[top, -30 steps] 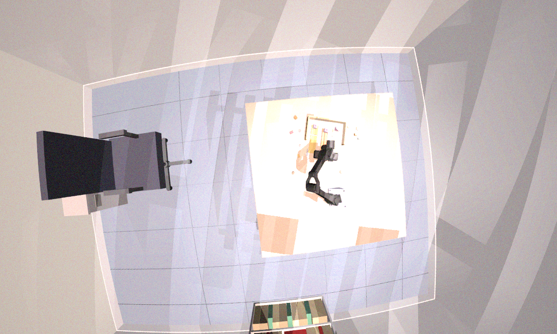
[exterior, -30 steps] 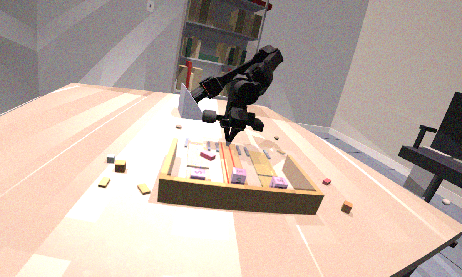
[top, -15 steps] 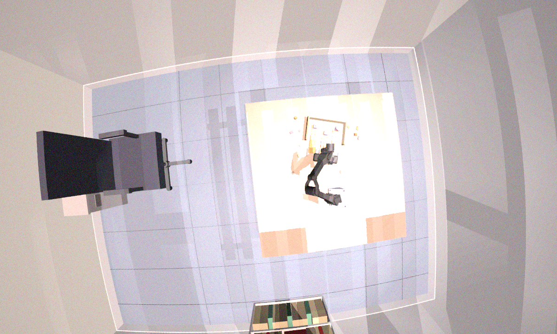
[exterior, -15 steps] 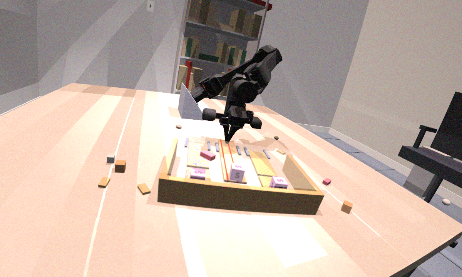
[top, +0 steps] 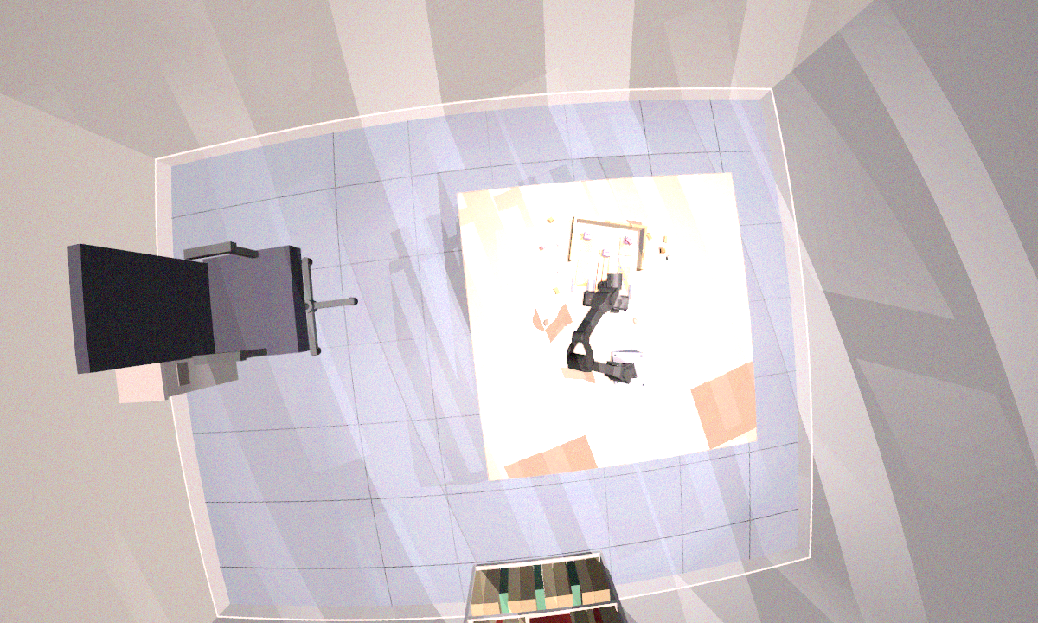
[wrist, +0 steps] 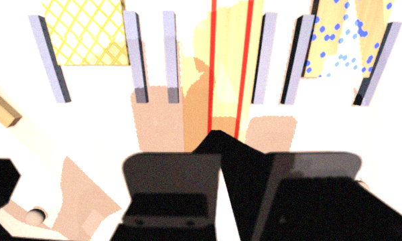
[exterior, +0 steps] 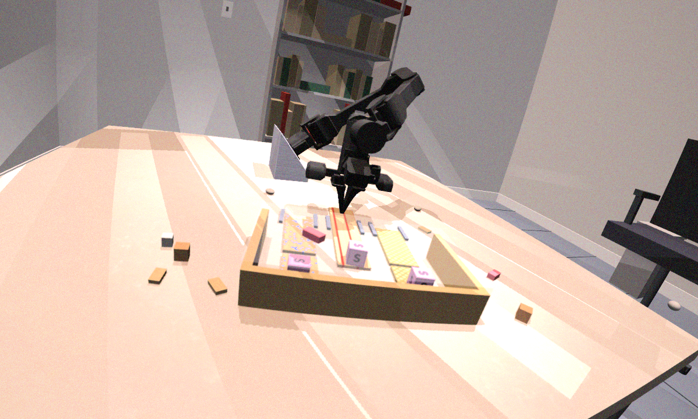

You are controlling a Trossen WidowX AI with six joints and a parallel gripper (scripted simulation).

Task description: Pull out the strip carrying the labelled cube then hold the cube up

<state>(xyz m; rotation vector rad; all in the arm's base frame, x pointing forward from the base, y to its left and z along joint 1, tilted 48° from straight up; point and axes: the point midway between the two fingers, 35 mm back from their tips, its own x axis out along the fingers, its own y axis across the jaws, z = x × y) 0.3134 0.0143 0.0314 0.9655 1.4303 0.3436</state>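
Right now the red-striped strip is 90 mm ahead of my gripper tip and 30 mm to the right of it.
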